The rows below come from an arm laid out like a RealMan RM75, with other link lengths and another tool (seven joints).
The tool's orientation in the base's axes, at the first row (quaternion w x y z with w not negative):
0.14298, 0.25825, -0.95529, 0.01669
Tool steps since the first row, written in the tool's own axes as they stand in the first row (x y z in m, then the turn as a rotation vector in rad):
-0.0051, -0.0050, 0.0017, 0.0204, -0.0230, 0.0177
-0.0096, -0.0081, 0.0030, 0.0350, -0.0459, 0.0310
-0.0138, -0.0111, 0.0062, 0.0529, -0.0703, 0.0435
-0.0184, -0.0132, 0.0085, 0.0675, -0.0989, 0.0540
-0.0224, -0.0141, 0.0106, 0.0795, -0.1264, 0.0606
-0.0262, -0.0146, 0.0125, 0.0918, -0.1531, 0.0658
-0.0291, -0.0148, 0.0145, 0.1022, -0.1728, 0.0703
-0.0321, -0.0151, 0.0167, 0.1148, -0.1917, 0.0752
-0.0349, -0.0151, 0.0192, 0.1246, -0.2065, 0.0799
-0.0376, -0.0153, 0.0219, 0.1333, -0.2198, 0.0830
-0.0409, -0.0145, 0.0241, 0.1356, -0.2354, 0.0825
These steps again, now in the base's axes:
0.0063, -0.0020, -0.0033, -0.0101, -0.0318, -0.0122
0.0112, -0.0026, -0.0059, -0.0142, -0.0601, -0.0218
0.0153, -0.0035, -0.0103, -0.0202, -0.0913, -0.0297
0.0195, -0.0033, -0.0139, -0.0208, -0.1243, -0.0369
0.0227, -0.0024, -0.0171, -0.0187, -0.1547, -0.0410
0.0256, -0.0012, -0.0200, -0.0169, -0.1844, -0.0436
0.0276, -0.0001, -0.0227, -0.0169, -0.2070, -0.0458
0.0296, 0.0008, -0.0257, -0.0192, -0.2301, -0.0478
0.0313, 0.0019, -0.0289, -0.0211, -0.2482, -0.0501
0.0329, 0.0028, -0.0322, -0.0225, -0.2643, -0.0512
0.0346, 0.0049, -0.0352, -0.0165, -0.2789, -0.0507

